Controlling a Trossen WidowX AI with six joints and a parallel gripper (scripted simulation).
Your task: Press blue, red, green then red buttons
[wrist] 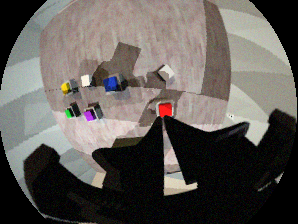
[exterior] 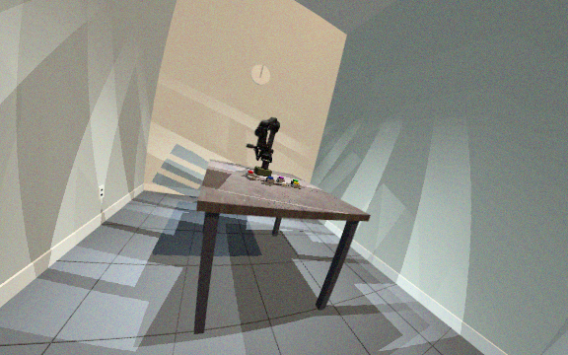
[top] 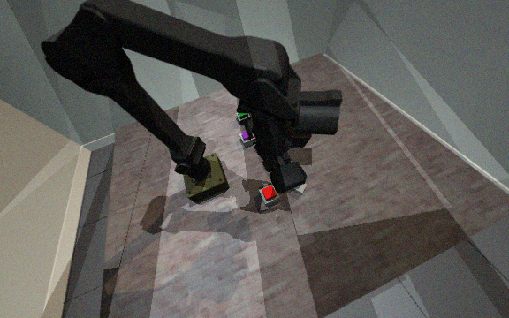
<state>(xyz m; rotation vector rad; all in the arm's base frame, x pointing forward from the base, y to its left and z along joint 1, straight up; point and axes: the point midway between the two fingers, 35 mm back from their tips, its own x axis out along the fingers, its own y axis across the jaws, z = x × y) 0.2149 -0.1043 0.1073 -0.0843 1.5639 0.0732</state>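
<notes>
My gripper tip is 9 cm above the red button, 3 cm to the left of it and 3 cm past it. Also, from my gripper tip: blue button 11 cm to the left, 9 cm below, 5 cm ahead; purple button 21 cm to the left, 9 cm below, 3 cm behind; grey block 12 cm below, 7 cm ahead, 3 cm to the right.
</notes>
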